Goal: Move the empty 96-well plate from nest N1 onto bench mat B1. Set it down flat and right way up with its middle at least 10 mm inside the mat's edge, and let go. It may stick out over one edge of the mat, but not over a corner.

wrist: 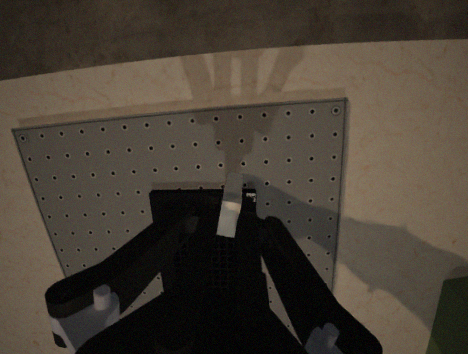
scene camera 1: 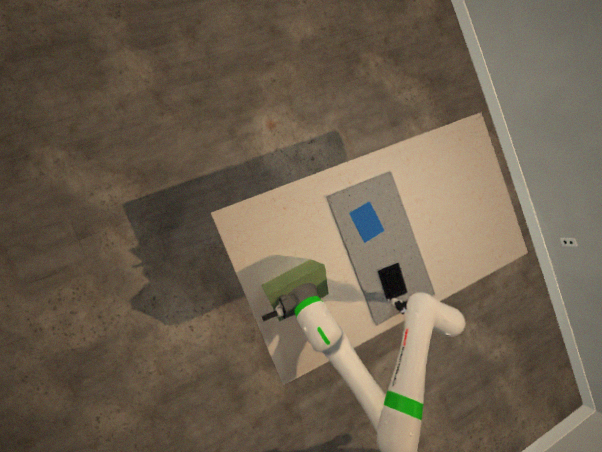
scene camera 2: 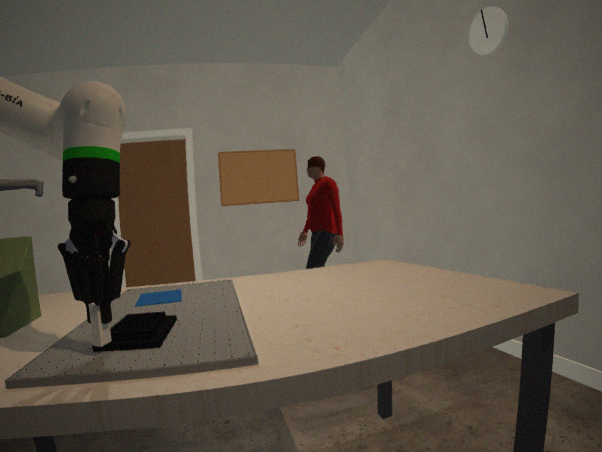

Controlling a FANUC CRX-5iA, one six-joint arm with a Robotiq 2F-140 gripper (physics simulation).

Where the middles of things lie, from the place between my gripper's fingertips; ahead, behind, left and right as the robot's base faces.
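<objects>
With the black 96-well plate (scene camera 2: 142,325), I find it 9 cm to the left of my hand and 3 cm ahead of it. The black nest (scene camera 2: 163,331) is 1 cm below my hand, 9 cm to the left of it and 3 cm ahead. Then there is the blue bench mat (scene camera 1: 365,219), which lies 2 cm below my hand, 42 cm to the left of it and 2 cm behind. Going by their middles, the blue bench mat is the farthest from my hand of the things named here.
</objects>
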